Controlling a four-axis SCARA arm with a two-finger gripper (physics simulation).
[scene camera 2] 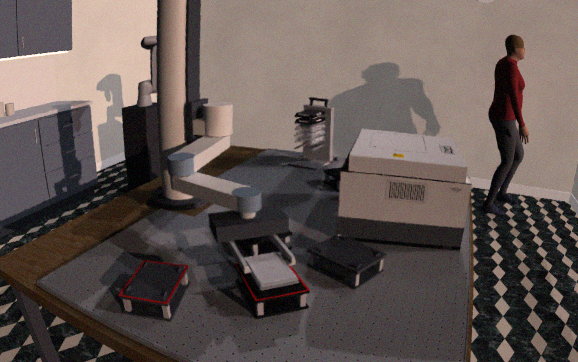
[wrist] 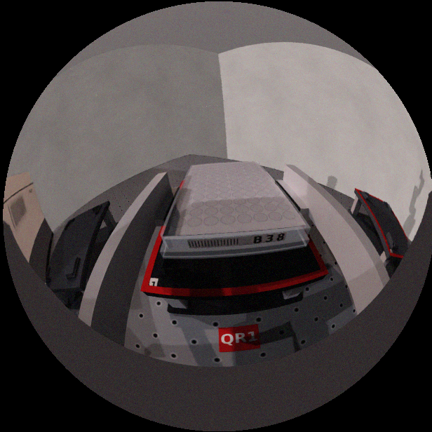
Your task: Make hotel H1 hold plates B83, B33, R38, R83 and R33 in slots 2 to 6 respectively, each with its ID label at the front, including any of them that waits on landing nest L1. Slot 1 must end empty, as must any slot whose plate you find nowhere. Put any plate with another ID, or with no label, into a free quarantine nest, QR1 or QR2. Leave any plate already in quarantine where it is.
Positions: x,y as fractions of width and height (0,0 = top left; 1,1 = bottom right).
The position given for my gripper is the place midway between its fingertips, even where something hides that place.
Observation:
In view: my gripper (wrist: 0.53,0.41), a landing nest L1 (wrist: 0.18,0.56), a red-rimmed nest QR2 (wrist: 0.90,0.51) and a red-rimmed nest QR1 (wrist: 0.51,0.63).

